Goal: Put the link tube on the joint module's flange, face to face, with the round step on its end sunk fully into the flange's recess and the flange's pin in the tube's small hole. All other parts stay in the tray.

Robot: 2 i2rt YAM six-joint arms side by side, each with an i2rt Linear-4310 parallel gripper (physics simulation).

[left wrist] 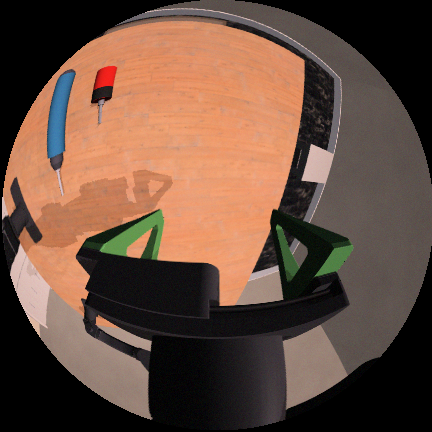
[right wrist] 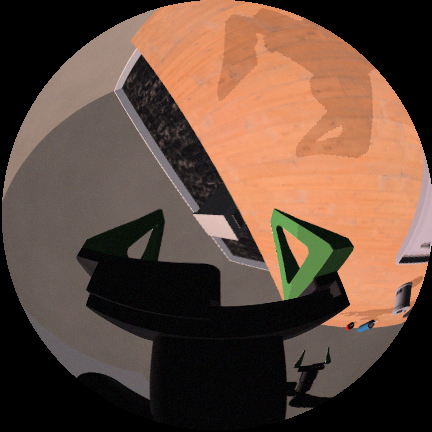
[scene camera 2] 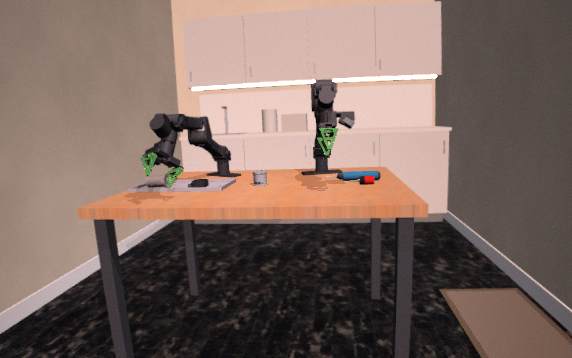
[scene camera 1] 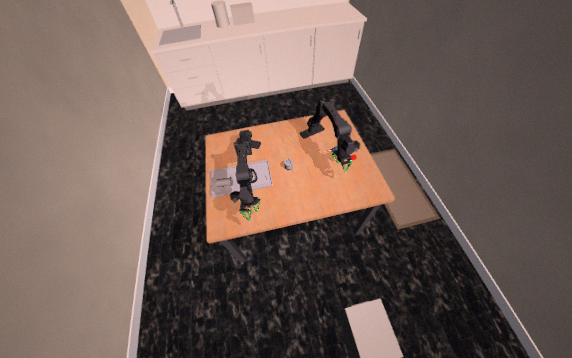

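Pixels of known places: left gripper, between the fingertips: (left wrist: pixel 216 214) (right wrist: pixel 316 348) (scene camera 2: pixel 328 152) (scene camera 1: pixel 341 167); right gripper, between the fingertips: (right wrist: pixel 217 214) (scene camera 2: pixel 158 181) (scene camera 1: pixel 252 216); left arm's base, origin of its link: (left wrist: pixel 23 211) (scene camera 2: pixel 321 173) (scene camera 1: pixel 312 131); right arm's base, origin of its link: (scene camera 2: pixel 223 175).
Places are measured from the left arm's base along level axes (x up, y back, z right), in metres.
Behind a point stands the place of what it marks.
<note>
The grey link tube (scene camera 1: pixel 223 182) @[x 0.053, y -0.144, z 0.786 m] (scene camera 2: pixel 156 181) @[x 0.036, y -0.155, z 0.786 m] lies on its side in the tray (scene camera 1: pixel 265 181) @[x 0.004, y -0.246, z 0.530 m] (scene camera 2: pixel 227 185) @[x 0.007, y -0.220, z 0.475 m] (right wrist: pixel 420 235), toward the picture's left end. The grey joint module (scene camera 1: pixel 288 164) @[x 0.062, y -0.236, z 0.343 m] (scene camera 2: pixel 260 178) @[x 0.032, y -0.246, z 0.333 m] (right wrist: pixel 402 298) stands upright on the table, apart from the tray; its recess and pin are too small to tell. My right gripper (scene camera 1: pixel 253 213) @[x 0.082, y -0.478, z 0.711 m] (scene camera 2: pixel 159 179) @[x 0.082, y -0.478, z 0.711 m] (right wrist: pixel 217 214) @[x 0.082, y -0.478, z 0.711 m] is open and empty, above the table's front part beyond the tray. My left gripper (scene camera 1: pixel 341 163) @[x 0.148, y -0.481, z 0.096 m] (scene camera 2: pixel 327 154) @[x 0.148, y -0.481, z 0.096 m] (left wrist: pixel 216 214) @[x 0.148, y -0.481, z 0.096 m] (right wrist: pixel 316 347) @[x 0.148, y -0.481, z 0.096 m] is open and empty, high above the table's right part.
A black ring-like part (scene camera 1: pixel 253 175) @[x 0.013, y -0.171, z 0.571 m] (scene camera 2: pixel 199 183) @[x 0.023, y -0.214, z 0.594 m] lies in the tray, partly hidden by the right arm in scene camera 1. A blue screwdriver (scene camera 2: pixel 360 175) @[x 0.025, y -0.301, z -0.096 m] (left wrist: pixel 60 115) @[x 0.029, y -0.297, z -0.086 m] (right wrist: pixel 366 326) @[x 0.032, y -0.280, z -0.038 m] and a red-handled screwdriver (scene camera 1: pixel 353 157) @[x 0.030, y -0.392, z -0.097 m] (scene camera 2: pixel 367 180) @[x 0.019, y -0.397, z -0.090 m] (left wrist: pixel 105 80) @[x 0.031, y -0.390, z -0.091 m] lie on the table's right side.
</note>
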